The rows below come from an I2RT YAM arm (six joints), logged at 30 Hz.
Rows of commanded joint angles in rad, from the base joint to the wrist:
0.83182 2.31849 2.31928 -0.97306 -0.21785 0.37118
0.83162 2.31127 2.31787 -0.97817 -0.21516 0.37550
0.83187 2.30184 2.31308 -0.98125 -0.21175 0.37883
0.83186 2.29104 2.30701 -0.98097 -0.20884 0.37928
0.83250 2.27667 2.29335 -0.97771 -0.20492 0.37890
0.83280 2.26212 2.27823 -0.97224 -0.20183 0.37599
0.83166 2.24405 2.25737 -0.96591 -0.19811 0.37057
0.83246 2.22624 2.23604 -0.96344 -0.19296 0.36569
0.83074 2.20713 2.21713 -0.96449 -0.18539 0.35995
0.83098 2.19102 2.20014 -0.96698 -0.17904 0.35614
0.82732 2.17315 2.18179 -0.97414 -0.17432 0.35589
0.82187 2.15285 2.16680 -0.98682 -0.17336 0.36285
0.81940 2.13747 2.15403 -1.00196 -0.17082 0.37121
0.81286 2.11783 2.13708 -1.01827 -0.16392 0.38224
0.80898 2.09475 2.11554 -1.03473 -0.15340 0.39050
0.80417 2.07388 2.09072 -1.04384 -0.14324 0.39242
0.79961 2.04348 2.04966 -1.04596 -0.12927 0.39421
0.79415 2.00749 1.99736 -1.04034 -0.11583 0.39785
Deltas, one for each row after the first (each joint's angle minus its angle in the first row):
-0.00020 -0.00722 -0.00141 -0.00511 0.00269 0.00432
0.00005 -0.01665 -0.00620 -0.00819 0.00610 0.00765
0.00004 -0.02745 -0.01227 -0.00791 0.00901 0.00810
0.00068 -0.04182 -0.02593 -0.00465 0.01293 0.00772
0.00098 -0.05637 -0.04105 0.00082 0.01602 0.00481
-0.00016 -0.07444 -0.06191 0.00715 0.01974 -0.00061
0.00064 -0.09225 -0.08324 0.00962 0.02489 -0.00549
-0.00108 -0.11136 -0.10215 0.00857 0.03246 -0.01123
-0.00084 -0.12747 -0.11914 0.00608 0.03881 -0.01504
-0.00450 -0.14534 -0.13749 -0.00108 0.04353 -0.01529
-0.00995 -0.16564 -0.15248 -0.01376 0.04449 -0.00833
-0.01242 -0.18102 -0.16525 -0.02890 0.04703 0.00003
-0.01896 -0.20066 -0.18220 -0.04521 0.05393 0.01106
-0.02284 -0.22374 -0.20374 -0.06167 0.06445 0.01932
-0.02765 -0.24461 -0.22856 -0.07078 0.07461 0.02124
-0.03221 -0.27501 -0.26962 -0.07290 0.08858 0.02303
-0.03767 -0.31100 -0.32192 -0.06728 0.10202 0.02667

